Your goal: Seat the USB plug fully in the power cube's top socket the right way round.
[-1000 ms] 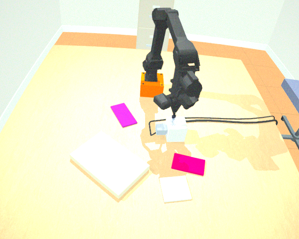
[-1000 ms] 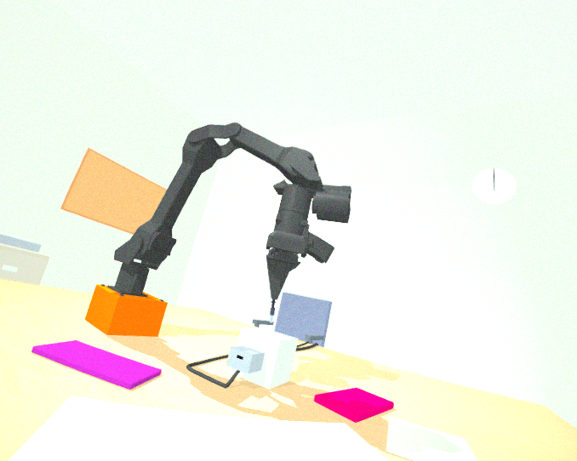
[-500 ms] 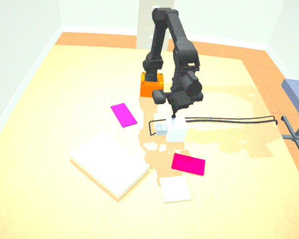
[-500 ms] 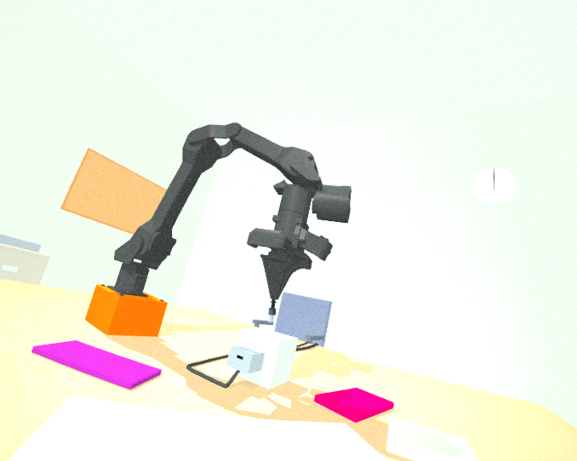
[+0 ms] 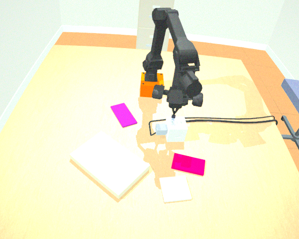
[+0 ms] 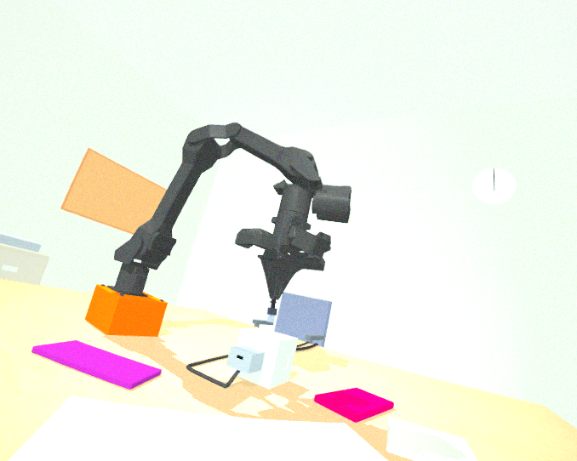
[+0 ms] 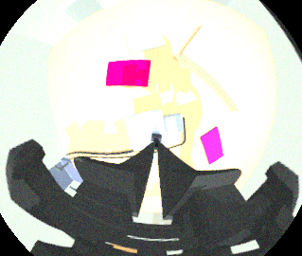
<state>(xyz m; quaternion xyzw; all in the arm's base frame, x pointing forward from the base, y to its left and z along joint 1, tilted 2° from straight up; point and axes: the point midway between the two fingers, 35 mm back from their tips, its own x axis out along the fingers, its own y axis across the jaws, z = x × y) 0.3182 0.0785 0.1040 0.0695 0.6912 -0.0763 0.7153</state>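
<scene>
Right now the dark USB plug is 20 mm below my gripper tip. Round my gripper tip: white square pad: 260 mm ahead, 130 mm below; purple flat slab: 200 mm to the right, 130 mm below, 120 mm behind; magenta slab: 150 mm ahead, 130 mm below, 60 mm to the left.
</scene>
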